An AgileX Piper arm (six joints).
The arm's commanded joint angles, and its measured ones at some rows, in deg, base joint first. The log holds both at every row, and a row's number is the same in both.
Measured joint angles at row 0:
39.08, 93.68, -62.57, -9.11, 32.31, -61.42
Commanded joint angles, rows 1 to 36:
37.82, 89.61, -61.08, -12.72, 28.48, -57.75
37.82, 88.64, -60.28, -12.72, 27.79, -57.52
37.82, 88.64, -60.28, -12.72, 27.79, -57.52
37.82, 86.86, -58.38, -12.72, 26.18, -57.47
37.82, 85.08, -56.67, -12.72, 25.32, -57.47
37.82, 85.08, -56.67, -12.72, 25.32, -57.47
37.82, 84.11, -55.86, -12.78, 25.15, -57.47
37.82, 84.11, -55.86, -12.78, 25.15, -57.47
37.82, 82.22, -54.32, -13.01, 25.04, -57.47
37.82, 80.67, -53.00, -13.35, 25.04, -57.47
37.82, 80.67, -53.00, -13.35, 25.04, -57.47
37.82, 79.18, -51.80, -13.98, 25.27, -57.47
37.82, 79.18, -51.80, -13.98, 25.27, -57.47
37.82, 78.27, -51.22, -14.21, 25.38, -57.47
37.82, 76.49, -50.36, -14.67, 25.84, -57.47
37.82, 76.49, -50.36, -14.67, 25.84, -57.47
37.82, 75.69, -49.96, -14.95, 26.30, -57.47
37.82, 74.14, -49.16, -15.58, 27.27, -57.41
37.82, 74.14, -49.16, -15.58, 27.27, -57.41
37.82, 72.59, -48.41, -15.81, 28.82, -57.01
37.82, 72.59, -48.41, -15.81, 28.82, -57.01
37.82, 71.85, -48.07, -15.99, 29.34, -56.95
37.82, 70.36, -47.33, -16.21, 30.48, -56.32
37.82, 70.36, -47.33, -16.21, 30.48, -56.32
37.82, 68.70, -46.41, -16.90, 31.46, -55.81
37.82, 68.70, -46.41, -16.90, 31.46, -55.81
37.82, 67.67, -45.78, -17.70, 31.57, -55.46
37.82, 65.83, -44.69, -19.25, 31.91, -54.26
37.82, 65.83, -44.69, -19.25, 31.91, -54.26
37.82, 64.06, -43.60, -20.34, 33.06, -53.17
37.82, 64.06, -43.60, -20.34, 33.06, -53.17
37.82, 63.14, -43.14, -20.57, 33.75, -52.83
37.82, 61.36, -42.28, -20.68, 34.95, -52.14
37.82, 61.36, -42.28, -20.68, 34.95, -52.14
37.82, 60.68, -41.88, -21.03, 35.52, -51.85
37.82, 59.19, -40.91, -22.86, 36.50, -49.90
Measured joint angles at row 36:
38.16, 61.82, -41.42, -19.37, 38.10, -52.25
